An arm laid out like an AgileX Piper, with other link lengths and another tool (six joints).
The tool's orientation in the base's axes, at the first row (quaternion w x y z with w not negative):
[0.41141 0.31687 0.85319 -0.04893]
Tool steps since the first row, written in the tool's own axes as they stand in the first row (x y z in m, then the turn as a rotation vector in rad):
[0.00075 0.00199 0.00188 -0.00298 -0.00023 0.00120]
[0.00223 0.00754 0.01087 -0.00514 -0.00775 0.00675]
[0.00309 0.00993 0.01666 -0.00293 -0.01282 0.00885]
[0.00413 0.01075 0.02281 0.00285 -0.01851 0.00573]
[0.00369 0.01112 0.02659 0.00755 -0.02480 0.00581]
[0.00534 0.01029 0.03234 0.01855 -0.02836 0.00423]
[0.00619 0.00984 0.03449 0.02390 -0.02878 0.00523]
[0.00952 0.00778 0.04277 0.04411 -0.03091 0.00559]
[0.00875 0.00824 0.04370 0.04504 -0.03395 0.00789]
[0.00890 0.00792 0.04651 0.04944 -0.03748 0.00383]
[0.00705 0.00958 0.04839 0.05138 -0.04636 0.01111]
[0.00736 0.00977 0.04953 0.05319 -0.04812 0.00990]
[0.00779 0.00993 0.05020 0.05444 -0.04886 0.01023]
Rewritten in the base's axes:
[0.00207 0.00131 -0.00143 0.00204 -0.00209 0.00136]
[0.01065 0.00336 -0.00744 0.00239 -0.01105 -0.00204]
[0.01552 0.00370 -0.01145 -0.00016 -0.01470 -0.00594]
[0.01965 0.00275 -0.01610 -0.00822 -0.01525 -0.00913]
[0.02260 0.00153 -0.01820 -0.01399 -0.01792 -0.01375]
[0.02522 -0.00029 -0.02333 -0.02218 -0.01470 -0.02140]
[0.02601 -0.00096 -0.02544 -0.02422 -0.01270 -0.02605]
[0.02883 -0.00378 -0.03369 -0.03453 -0.00440 -0.04148]
[0.03008 -0.00412 -0.03365 -0.03518 -0.00715 -0.04421]
[0.03171 -0.00526 -0.03566 -0.04198 -0.00635 -0.04540]
[0.03479 -0.00552 -0.03525 -0.04315 -0.01494 -0.05318]
[0.03552 -0.00560 -0.03619 -0.04582 -0.01502 -0.05402]
[0.03587 -0.00549 -0.03692 -0.04660 -0.01509 -0.05528]

